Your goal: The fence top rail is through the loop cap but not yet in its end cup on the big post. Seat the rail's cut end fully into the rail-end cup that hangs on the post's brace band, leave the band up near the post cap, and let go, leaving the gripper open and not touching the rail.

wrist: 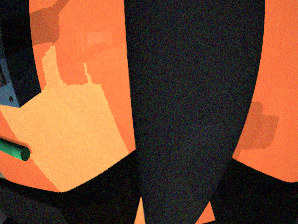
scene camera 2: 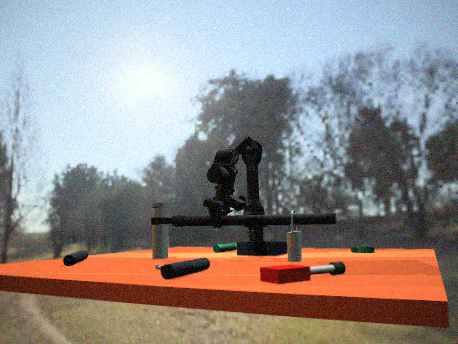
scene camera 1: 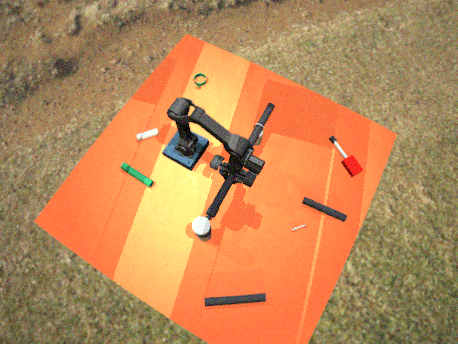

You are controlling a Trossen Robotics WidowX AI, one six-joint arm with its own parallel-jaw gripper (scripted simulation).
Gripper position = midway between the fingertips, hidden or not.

In view: the gripper (scene camera 2: 216, 227).
The gripper is seen too in the wrist view (wrist: 173, 153).
